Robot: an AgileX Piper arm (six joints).
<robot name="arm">
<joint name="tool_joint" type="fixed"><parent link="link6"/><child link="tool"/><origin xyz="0 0 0"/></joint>
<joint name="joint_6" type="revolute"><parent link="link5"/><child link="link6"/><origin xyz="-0.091 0 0" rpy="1.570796 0 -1.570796"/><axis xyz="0 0 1"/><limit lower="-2.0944" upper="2.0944"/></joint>
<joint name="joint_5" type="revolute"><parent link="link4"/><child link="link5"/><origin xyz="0 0 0" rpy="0 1.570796 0"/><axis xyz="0 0 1"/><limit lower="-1.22" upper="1.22"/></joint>
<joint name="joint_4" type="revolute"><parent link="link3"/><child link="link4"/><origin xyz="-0.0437 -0.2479 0" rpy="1.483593 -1.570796 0"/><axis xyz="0 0 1"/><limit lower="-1.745" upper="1.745"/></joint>
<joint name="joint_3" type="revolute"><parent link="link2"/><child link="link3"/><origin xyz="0.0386 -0.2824 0" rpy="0 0 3.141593"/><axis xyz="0 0 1"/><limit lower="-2.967" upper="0"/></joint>
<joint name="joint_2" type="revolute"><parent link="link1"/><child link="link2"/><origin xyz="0 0 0" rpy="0 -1.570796 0"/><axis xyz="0 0 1"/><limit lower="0" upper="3.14"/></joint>
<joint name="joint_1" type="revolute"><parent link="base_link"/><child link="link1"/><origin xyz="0 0 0.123" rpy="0 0 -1.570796"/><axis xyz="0 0 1"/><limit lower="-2.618" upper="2.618"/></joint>
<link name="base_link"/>
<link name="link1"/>
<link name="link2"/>
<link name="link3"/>
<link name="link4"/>
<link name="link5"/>
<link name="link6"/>
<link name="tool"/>
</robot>
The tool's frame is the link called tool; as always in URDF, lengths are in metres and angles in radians.
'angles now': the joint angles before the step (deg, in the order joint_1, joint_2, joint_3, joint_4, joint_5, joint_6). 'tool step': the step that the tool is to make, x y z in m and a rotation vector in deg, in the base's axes. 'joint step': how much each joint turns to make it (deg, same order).
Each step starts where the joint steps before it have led.
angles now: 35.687 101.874 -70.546 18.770 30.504 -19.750
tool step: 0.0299 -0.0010 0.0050 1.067 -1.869 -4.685
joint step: -2.232 3.602 -5.937 -2.981 -0.500 4.468
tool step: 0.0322 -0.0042 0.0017 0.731 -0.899 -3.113
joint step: -2.823 4.402 -6.787 -0.660 1.134 1.049
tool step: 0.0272 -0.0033 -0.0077 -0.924 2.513 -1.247
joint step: -2.319 5.322 -7.225 -0.077 4.689 0.123
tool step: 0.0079 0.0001 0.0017 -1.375 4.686 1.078
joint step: -0.821 2.581 -5.560 0.334 8.045 0.003
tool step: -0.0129 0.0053 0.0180 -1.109 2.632 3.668
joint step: 1.066 -1.611 -1.967 0.287 6.879 -1.044
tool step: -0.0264 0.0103 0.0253 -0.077 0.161 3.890
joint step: 2.770 -4.216 0.926 -0.113 3.636 -0.160
